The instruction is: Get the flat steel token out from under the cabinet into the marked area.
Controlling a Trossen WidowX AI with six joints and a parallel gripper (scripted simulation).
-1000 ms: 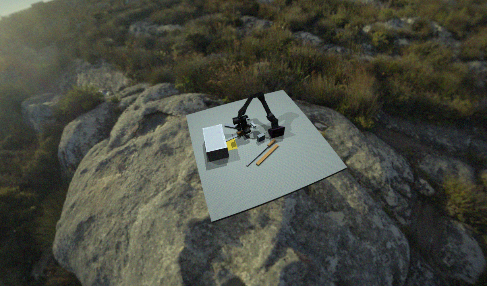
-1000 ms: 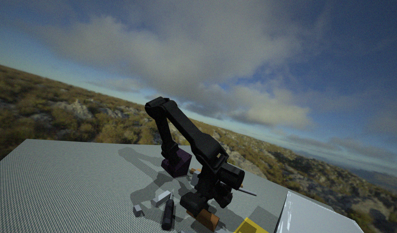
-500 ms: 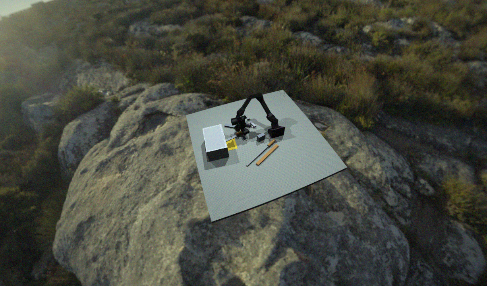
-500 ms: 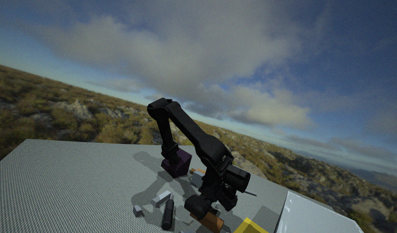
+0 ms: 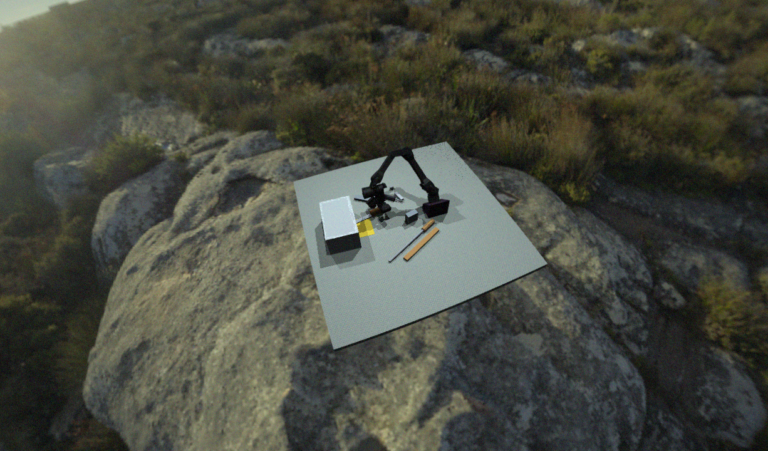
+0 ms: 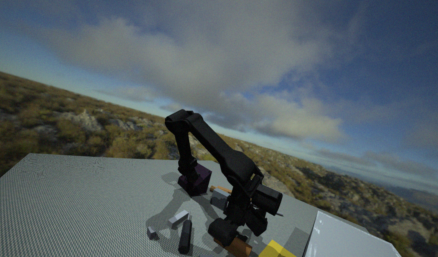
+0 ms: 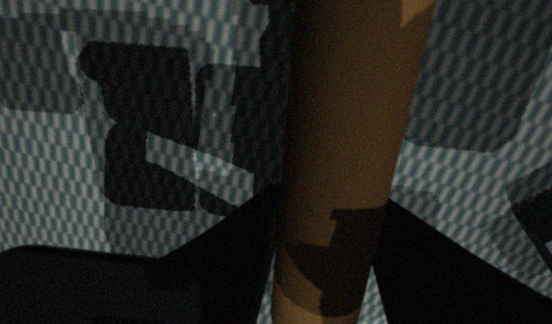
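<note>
Right now the grey bar is 16 cm behind my gripper tip and 6 cm to the right of it. The rest, counted from my gripper tip: grey block (15 cm to the left, 15 cm behind, 2 cm above); small grey cube (16 cm to the right, 15 cm behind); wooden stick (35 cm to the left, 12 cm behind).
</note>
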